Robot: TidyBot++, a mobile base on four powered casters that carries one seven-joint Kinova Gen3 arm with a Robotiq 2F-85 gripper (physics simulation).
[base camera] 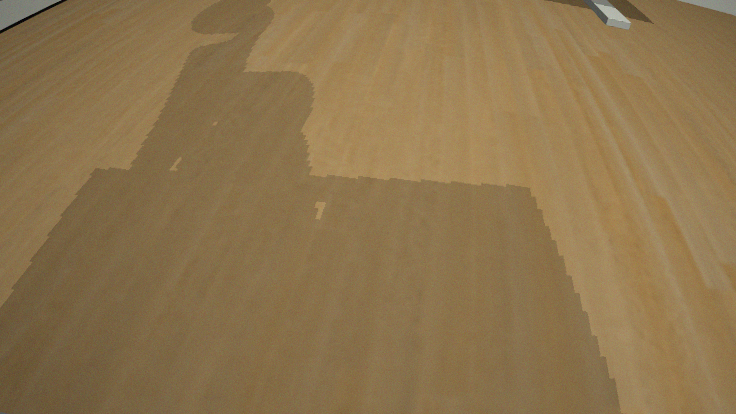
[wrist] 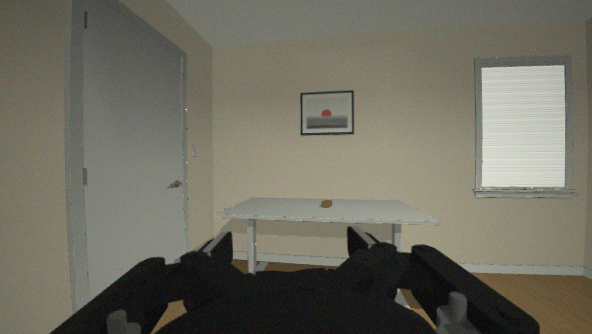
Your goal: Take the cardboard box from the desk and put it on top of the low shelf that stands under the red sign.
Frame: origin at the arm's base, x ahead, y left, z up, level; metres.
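Seen in the pictures: gripper, fingertip midpoint: point(wrist: 290, 242).
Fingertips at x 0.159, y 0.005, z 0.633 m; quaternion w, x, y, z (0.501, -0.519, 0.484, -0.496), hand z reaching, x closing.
Observation:
A point is followed by its place in that frame.
The cardboard box point(wrist: 326, 204) {y -0.242, x 1.696, z 0.352 m} is small and brown and sits on the white desk point(wrist: 280, 212) {y 0.126, x 1.543, z 0.323 m}, near the middle of its top, in the wrist view. The desk stands in front of the far wall, some way off. My gripper point(wrist: 290, 242) {y 0.005, x 0.159, z 0.633 m} is open and empty, pointing level toward the desk, with its two fingertips below the desk top in the picture and well short of the box. In the base camera view a desk foot point(base camera: 615, 19) shows at the top right. The low shelf and the red sign do not show in either view.
A framed picture point(wrist: 327, 125) {y -0.319, x 2.141, z 1.085 m} with a red disc hangs on the wall above the desk. A grey door point(wrist: 132, 150) {y 1.098, x 1.337, z 0.785 m} is on the left wall. A window point(wrist: 523, 125) {y -2.177, x 1.890, z 1.047 m} is at the right. In the base view my robot's shadow point(base camera: 308, 283) {y 0.053, x 0.346, z -0.397 m} lies on the wooden floor point(base camera: 437, 113) {y -0.111, x 0.686, z -0.397 m}.

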